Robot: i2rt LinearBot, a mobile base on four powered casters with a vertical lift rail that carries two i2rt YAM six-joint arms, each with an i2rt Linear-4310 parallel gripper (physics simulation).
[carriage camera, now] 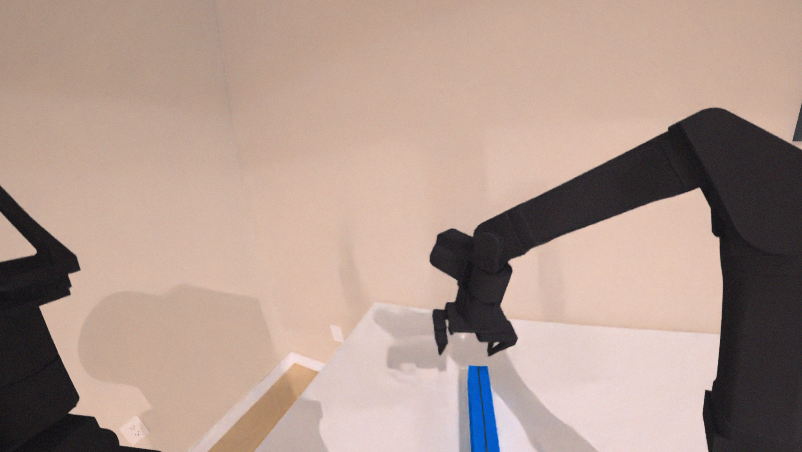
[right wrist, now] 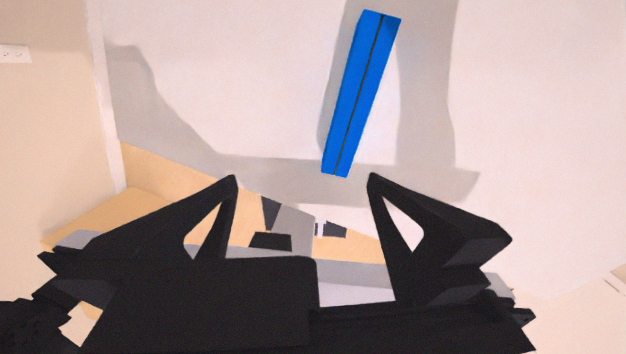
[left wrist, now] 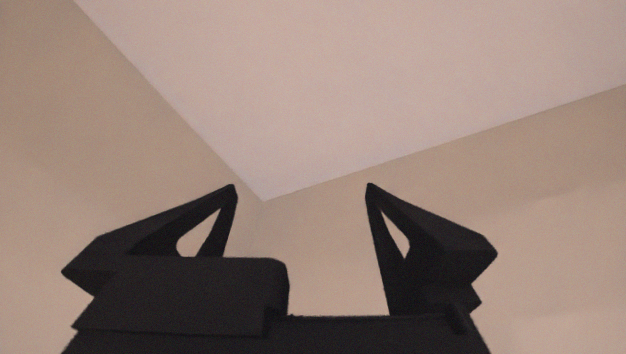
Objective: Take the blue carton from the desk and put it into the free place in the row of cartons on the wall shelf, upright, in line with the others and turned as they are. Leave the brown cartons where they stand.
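Observation:
The blue carton (carriage camera: 482, 409) (right wrist: 360, 95), with a thin dark line along it, is on the white desk (carriage camera: 645, 381) (right wrist: 525, 125). In the carriage camera it shows at the bottom, right of centre, and its near end is cut off. In the right wrist view it runs slanting from the upper middle to just above the fingertips. My right gripper (carriage camera: 465, 354) (right wrist: 304, 180) is open and empty, pointing down above the desk near the carton's far end. My left gripper (left wrist: 300, 190) is open and empty, facing a ceiling corner. The wall shelf and the brown cartons do not show.
The wall (carriage camera: 365, 140) stands behind the desk. Wall outlets (carriage camera: 134, 429) (right wrist: 15, 53) show at the left. Wooden floor (carriage camera: 269, 404) (right wrist: 360, 252) shows beside the desk. Grey and black parts of the base (right wrist: 295, 230) stand by the desk's edge. A dark edge (carriage camera: 798, 123) shows at the far right.

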